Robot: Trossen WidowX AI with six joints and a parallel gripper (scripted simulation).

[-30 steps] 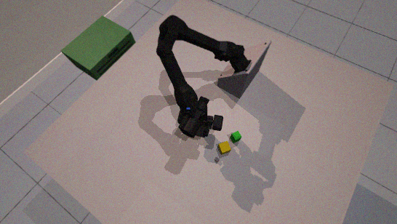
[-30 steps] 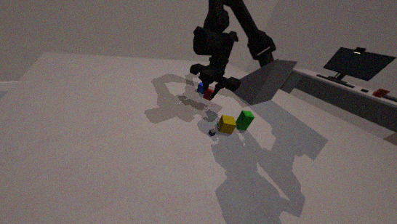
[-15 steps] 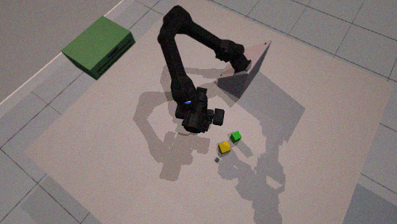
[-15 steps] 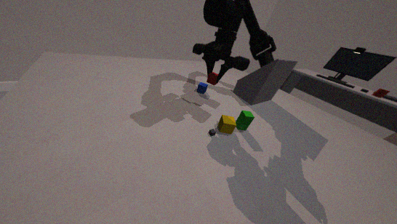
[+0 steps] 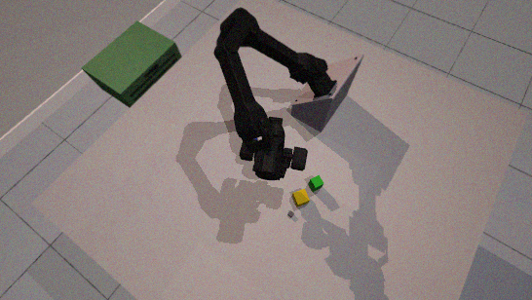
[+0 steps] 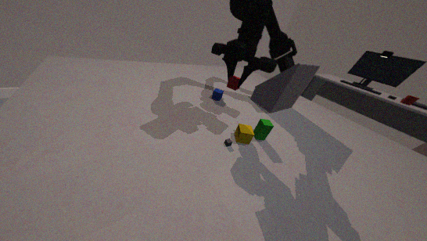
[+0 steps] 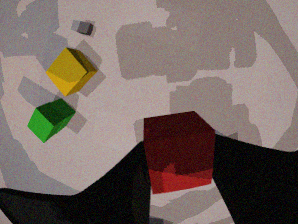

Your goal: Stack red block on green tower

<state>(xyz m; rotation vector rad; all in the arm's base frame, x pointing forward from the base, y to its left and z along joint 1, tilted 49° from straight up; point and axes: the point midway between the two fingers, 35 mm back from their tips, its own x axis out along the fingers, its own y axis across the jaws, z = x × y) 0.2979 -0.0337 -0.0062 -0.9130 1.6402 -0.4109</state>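
Now: gripper tip 12 cm to the right of the yellow block, 11 cm above it and 2 cm short of it. Also, from my gripper tip: red block 1 cm above; small grey cube 12 cm to the left, 12 cm below, 8 cm ahead; blue block 13 cm to the right, 11 cm below, 6 cm behind.
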